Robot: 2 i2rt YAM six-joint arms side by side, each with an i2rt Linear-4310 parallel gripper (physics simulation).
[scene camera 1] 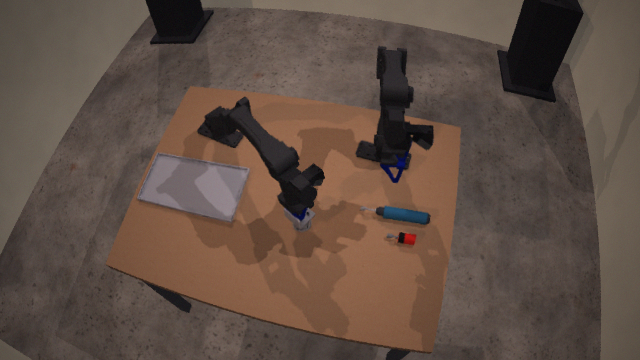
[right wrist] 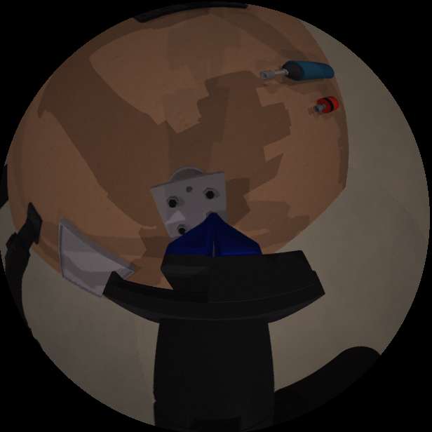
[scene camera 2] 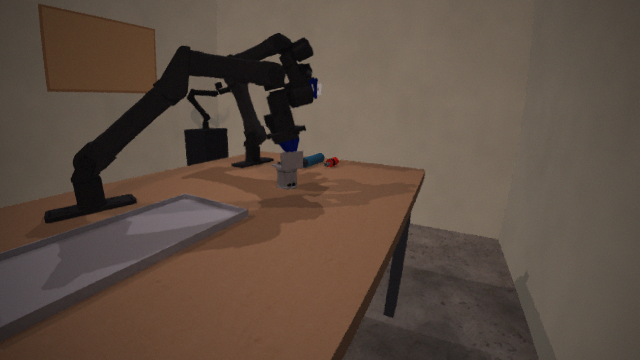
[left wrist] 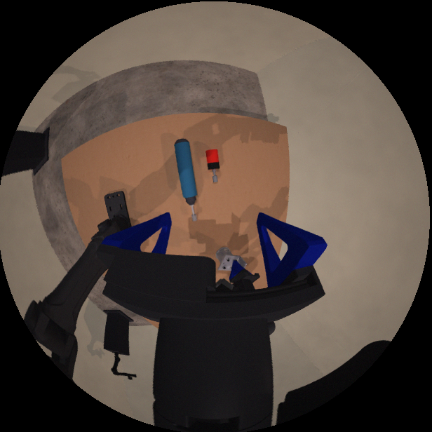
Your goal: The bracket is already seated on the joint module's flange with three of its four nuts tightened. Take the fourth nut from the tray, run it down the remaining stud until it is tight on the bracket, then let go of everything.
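Places are measured from the left arm's base along level axes (x ahead, y left, z up), in millimetres.
Pixels of known places: left gripper, fingertip midpoint: (scene camera 1: pixel 398 172); right gripper, fingertip midpoint: (scene camera 1: pixel 302 218) (scene camera 2: pixel 293 162); left arm's base, link origin: (scene camera 2: pixel 253 163); right arm's base, link origin: (scene camera 1: pixel 219 133) (scene camera 2: pixel 93 208).
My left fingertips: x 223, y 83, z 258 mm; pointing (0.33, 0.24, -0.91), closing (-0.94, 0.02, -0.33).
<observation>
For each thing: its top centre in the pictures, then the offset to it from my left fingertips.
- round joint module, top centre: (scene camera 2: pixel 286 162) 122 mm ahead, 273 mm right, 184 mm down
- tray, top centre: (scene camera 2: pixel 127 233) (scene camera 1: pixel 189 183) 113 mm ahead, 724 mm right, 242 mm down
- blue-handled driver, top centre: (scene camera 1: pixel 396 210) (scene camera 2: pixel 309 156) 5 mm ahead, 18 mm left, 217 mm down
- short red-handled driver, top centre: (scene camera 1: pixel 401 235) (scene camera 2: pixel 330 158) 84 mm ahead, 58 mm left, 224 mm down
The grey bracket (scene camera 1: pixel 307 217) (scene camera 2: pixel 292 160) (right wrist: pixel 192 212) sits on top of the round joint module (scene camera 2: pixel 287 180) (right wrist: pixel 186 174), which stands upright on the table. In the right wrist view, nuts show at three corners of the bracket plate: one nut (right wrist: pixel 210 194), another nut (right wrist: pixel 172 202) and a third nut (right wrist: pixel 181 230). The fourth corner is mostly hidden by my right fingers. My right gripper (right wrist: pixel 213 217) (scene camera 2: pixel 290 151) is shut and empty, its tips at that corner. My left gripper (left wrist: pixel 213 216) is open and empty, high above the table. The tray (scene camera 1: pixel 215 187) (scene camera 2: pixel 175 215) (right wrist: pixel 82 260) shows no nut.
A blue-handled driver (scene camera 1: pixel 406 215) (scene camera 2: pixel 314 160) (left wrist: pixel 186 170) (right wrist: pixel 312 70) and a short red-handled driver (scene camera 1: pixel 410 238) (scene camera 2: pixel 332 161) (left wrist: pixel 212 157) (right wrist: pixel 330 104) lie on the table, to the right of the joint module in scene camera 1. The tray is at the left there.
</observation>
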